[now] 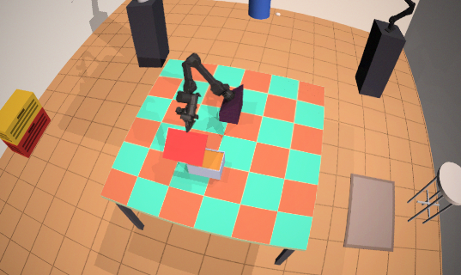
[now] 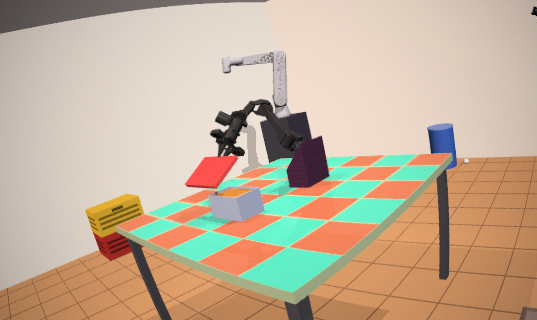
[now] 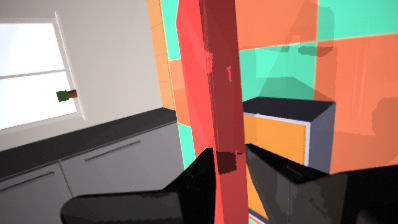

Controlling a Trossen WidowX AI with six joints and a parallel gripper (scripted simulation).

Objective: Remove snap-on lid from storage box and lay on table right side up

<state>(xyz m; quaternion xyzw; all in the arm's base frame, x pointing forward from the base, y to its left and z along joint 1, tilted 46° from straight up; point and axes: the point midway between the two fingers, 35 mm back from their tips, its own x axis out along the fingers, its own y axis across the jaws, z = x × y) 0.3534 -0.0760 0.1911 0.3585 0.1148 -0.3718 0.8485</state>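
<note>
The red lid is 7 cm ahead of my gripper tip, 1 cm to the right of it and 4 cm below it. From my gripper tip the other things lie so: grey storage box 7 cm ahead, 11 cm to the left, 18 cm below.
</note>
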